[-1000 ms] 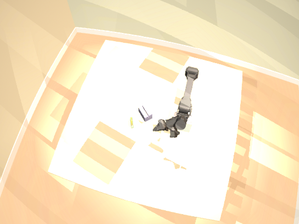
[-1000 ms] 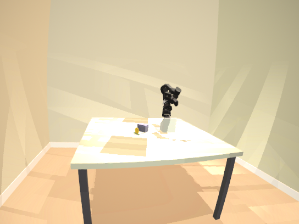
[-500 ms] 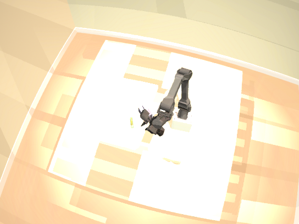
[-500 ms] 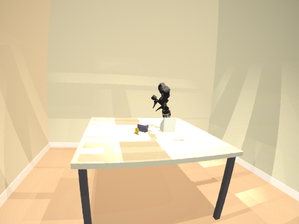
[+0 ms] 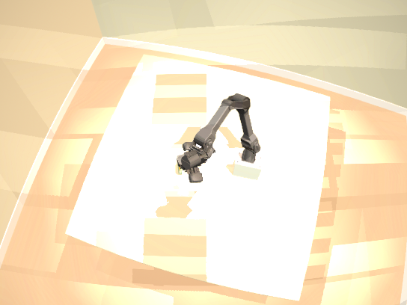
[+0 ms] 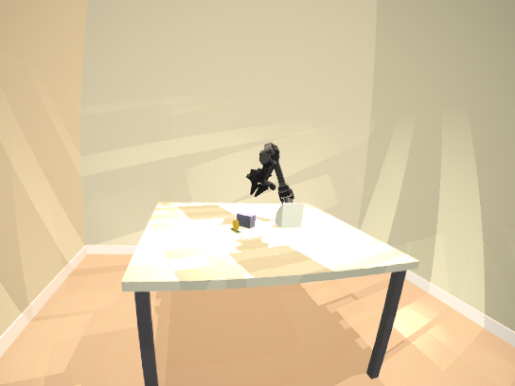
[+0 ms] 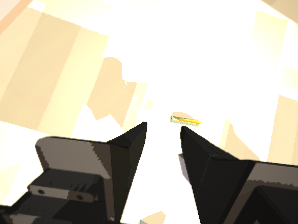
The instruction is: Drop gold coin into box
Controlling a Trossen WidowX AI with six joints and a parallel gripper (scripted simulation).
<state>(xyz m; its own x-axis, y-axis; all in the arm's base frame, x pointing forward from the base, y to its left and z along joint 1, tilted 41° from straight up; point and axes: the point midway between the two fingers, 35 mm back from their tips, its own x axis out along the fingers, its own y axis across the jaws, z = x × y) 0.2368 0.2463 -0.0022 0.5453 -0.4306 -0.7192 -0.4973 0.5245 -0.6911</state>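
The gold coin lies 190 mm below my gripper tip, 80 mm to the right of it and 70 mm ahead of it.
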